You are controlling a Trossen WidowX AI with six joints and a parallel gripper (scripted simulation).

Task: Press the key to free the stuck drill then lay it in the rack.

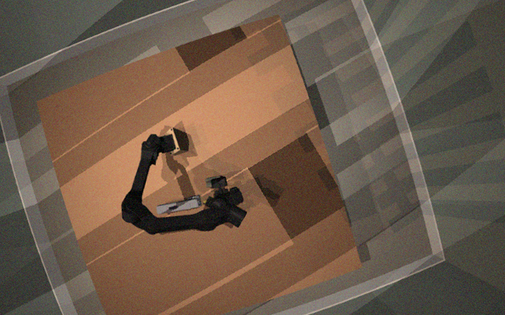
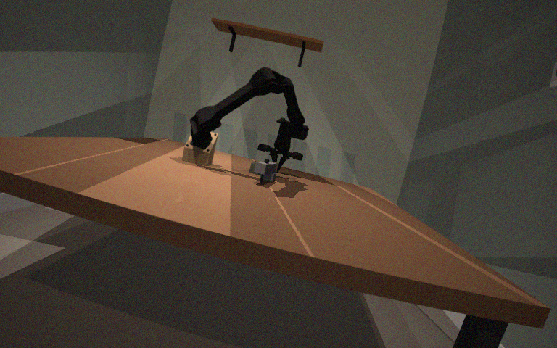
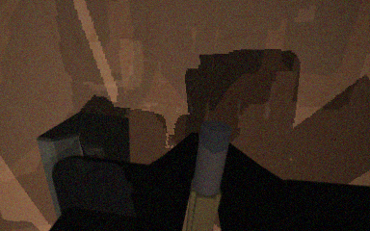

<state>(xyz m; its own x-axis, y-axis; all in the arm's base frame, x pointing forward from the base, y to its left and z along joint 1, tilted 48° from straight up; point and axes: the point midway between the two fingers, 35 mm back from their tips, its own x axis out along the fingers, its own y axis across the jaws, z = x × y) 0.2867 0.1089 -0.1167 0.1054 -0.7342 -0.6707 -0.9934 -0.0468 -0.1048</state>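
My gripper tip is now 4 cm to the left of the drill and 4 cm below it. The rest, counted from my gripper tip: rack (8 cm behind, 3 cm to the right).
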